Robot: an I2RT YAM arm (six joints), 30 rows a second.
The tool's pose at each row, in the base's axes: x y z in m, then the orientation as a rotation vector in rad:
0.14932 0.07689 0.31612 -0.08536 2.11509 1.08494
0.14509 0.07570 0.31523 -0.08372 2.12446 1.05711
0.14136 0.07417 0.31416 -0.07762 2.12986 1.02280
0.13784 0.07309 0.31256 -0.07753 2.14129 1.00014
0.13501 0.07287 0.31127 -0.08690 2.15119 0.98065
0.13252 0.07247 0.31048 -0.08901 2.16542 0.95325
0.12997 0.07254 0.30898 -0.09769 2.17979 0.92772
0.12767 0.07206 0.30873 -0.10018 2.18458 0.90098
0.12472 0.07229 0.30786 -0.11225 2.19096 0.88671
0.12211 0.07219 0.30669 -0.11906 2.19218 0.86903
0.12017 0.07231 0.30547 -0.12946 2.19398 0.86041
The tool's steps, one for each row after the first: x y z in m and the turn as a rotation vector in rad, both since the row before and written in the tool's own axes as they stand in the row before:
0.00331 0.00021 -0.00302 0.02162 0.00023 -0.00816
0.00298 -0.00036 -0.00290 0.02608 -0.00610 -0.00923
0.00328 -0.00052 -0.00226 0.01838 0.00430 -0.00620
0.00281 0.00001 -0.00135 0.01301 0.00700 -0.01135
0.00220 0.00009 -0.00146 0.02164 0.00676 -0.00858
0.00283 0.00001 -0.00086 0.01844 0.00965 -0.01193
0.00171 0.00028 -0.00161 0.01863 -0.00085 -0.01099
0.00273 0.00066 -0.00128 0.00770 0.00634 -0.01182
0.00263 0.00015 -0.00112 0.01036 -0.00050 -0.01111
0.00223 0.00008 -0.00055 0.00321 0.00301 -0.00974

